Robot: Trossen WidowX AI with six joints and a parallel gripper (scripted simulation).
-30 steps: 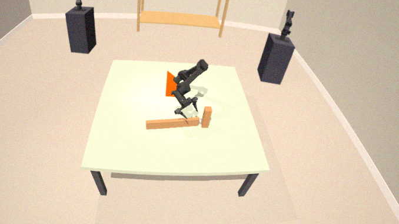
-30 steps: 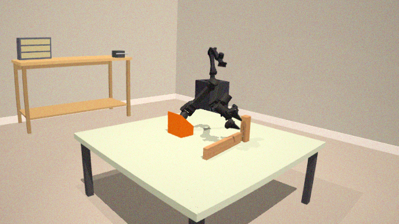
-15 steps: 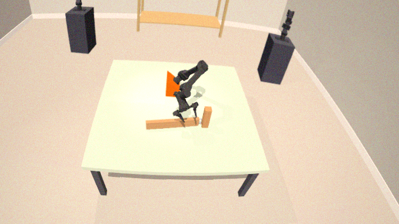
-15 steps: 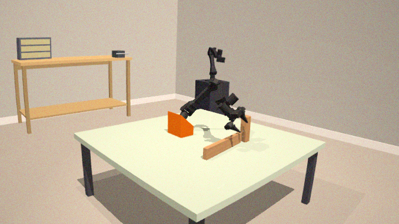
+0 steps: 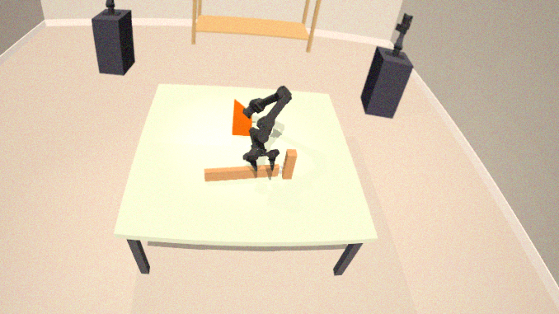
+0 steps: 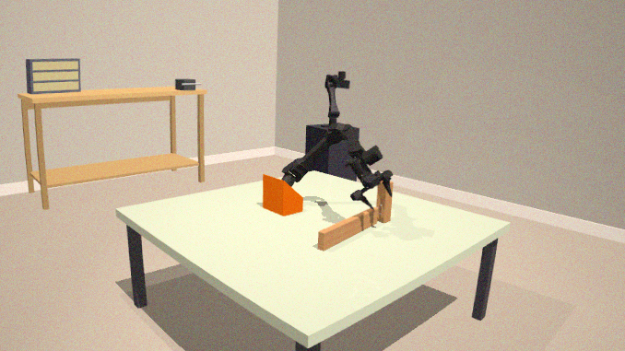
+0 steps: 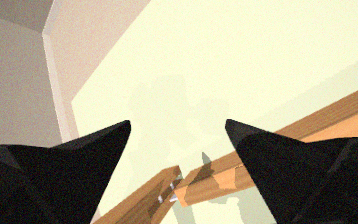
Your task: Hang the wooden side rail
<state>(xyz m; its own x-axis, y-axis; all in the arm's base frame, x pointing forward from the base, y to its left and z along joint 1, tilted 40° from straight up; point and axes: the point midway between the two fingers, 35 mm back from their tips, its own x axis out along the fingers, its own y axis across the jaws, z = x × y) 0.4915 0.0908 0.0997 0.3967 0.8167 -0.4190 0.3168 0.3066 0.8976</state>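
Right now the upright headboard post is 13 cm to the left of my gripper tip, 12 cm behind it and 4 cm below it.
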